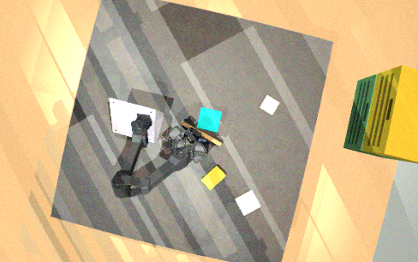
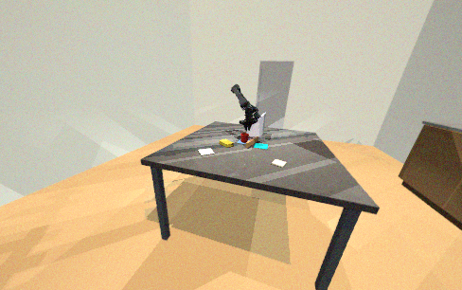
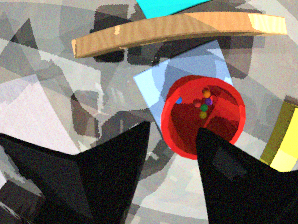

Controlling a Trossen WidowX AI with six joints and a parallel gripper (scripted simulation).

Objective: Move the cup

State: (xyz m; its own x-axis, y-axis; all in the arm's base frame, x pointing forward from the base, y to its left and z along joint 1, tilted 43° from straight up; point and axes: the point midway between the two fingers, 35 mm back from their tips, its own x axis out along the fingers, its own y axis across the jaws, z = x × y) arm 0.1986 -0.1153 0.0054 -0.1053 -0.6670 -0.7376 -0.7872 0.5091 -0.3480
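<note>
The cup lies 2 cm ahead of my gripper tip, 2 cm to the right of it and 6 cm below it. Also, from my gripper tip: cyan pad (9 cm ahead, 13 cm to the left, 11 cm below); wooden bar (6 cm ahead, 5 cm to the left, 9 cm below); pale blue pad (2 cm ahead, 2 cm to the right, 11 cm below).
</note>
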